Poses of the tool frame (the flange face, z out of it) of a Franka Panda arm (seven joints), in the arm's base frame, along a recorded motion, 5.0 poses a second.
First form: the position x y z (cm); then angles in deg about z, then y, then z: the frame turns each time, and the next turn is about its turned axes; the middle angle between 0 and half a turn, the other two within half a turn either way.
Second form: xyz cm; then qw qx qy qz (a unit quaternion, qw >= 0). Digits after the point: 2 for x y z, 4 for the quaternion.
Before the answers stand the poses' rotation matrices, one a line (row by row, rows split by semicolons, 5 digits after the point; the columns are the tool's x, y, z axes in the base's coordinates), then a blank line. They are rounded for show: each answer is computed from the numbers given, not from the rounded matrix.
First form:
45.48 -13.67 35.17 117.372 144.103 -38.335
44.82 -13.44 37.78 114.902 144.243 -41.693
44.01 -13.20 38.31 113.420 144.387 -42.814
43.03 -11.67 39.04 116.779 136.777 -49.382
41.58 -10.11 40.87 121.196 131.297 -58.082
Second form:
0.84296 -0.46557 -0.26957; -0.27910 -0.80684 0.52068; -0.45992 -0.36368 -0.81007
0.85845 -0.45002 -0.24605; -0.26956 -0.80400 0.53002; -0.43634 -0.38867 -0.81150
0.86067 -0.45352 -0.23145; -0.27711 -0.79856 0.53433; -0.42716 -0.39575 -0.81297
0.89139 -0.33198 -0.30855; -0.08151 -0.78712 0.61139; -0.44584 -0.51984 -0.72869
0.90680 -0.16210 -0.38915; 0.14118 -0.75303 0.64266; -0.39722 -0.63771 -0.65996

45.48 -13.67 35.17 0.2377 -0.9300 0.2002 0.1961
44.82 -13.44 37.78 0.2465 -0.9319 0.1930 0.1831
44.01 -13.20 38.31 0.2496 -0.9317 0.1960 0.1767
43.03 -11.67 39.04 0.3064 -0.9229 0.1120 0.2043
41.58 -10.11 40.87 0.3514 -0.9110 0.0057 0.2158

